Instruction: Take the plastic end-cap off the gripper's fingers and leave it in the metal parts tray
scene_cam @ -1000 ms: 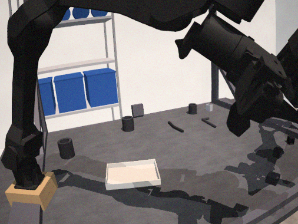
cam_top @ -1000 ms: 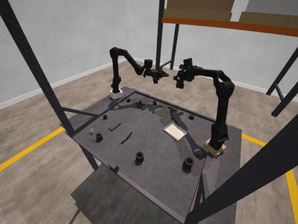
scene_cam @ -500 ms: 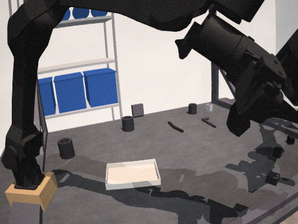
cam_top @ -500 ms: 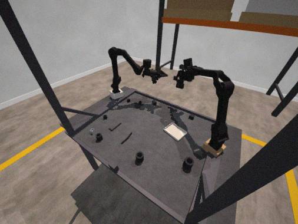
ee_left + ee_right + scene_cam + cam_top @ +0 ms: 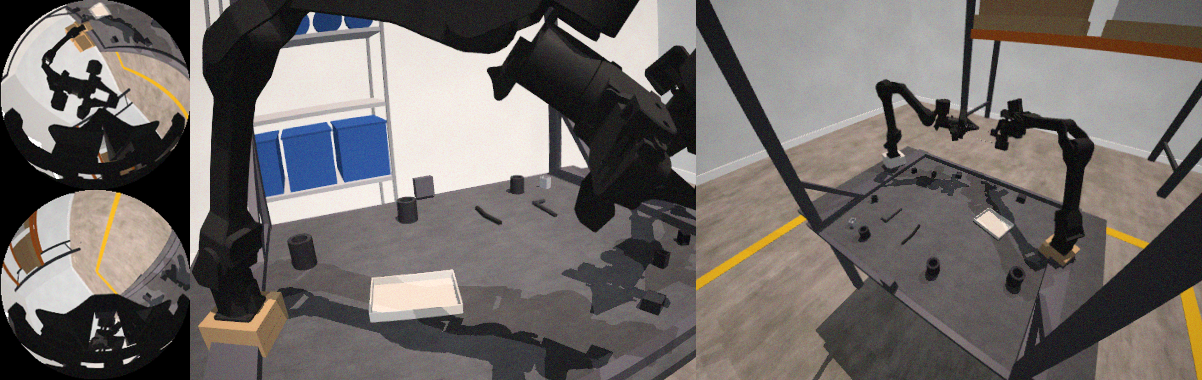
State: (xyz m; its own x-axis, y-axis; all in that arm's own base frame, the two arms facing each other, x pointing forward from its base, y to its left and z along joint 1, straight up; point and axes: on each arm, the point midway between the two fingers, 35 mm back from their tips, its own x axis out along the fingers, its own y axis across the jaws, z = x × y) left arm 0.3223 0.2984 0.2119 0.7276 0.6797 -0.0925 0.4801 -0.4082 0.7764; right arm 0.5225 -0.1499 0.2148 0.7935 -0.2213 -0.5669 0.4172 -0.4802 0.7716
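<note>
Now: the plastic end-cap 3 cm to the left of my right hand and 1 cm below it. From my right hand the other things lie so: white metal parts tray: 32 cm behind, 26 cm below, 19 cm to the right.
</note>
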